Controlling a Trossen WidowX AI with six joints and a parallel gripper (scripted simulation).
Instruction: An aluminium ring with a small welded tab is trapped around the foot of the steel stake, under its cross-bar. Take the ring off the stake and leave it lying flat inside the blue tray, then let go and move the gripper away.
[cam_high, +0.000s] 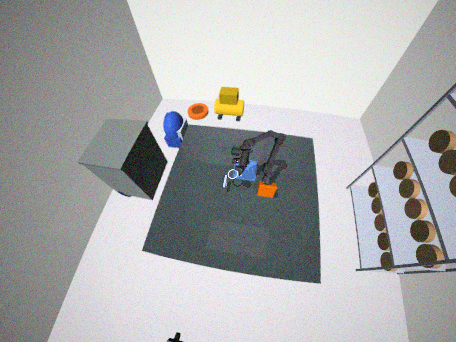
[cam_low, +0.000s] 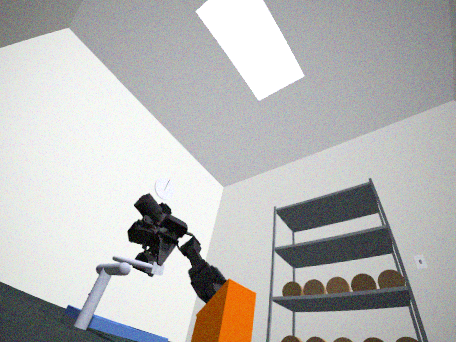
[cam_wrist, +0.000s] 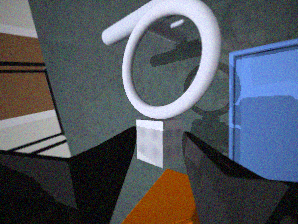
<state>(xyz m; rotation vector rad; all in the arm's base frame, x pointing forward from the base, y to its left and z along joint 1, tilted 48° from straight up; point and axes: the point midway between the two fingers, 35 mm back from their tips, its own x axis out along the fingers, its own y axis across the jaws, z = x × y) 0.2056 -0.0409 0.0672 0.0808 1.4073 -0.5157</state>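
The aluminium ring is 4 cm ahead of my gripper tip and 1 cm to the right of it. Round my gripper tip: blue tray (13 cm to the right, 13 cm below, 5 cm behind).
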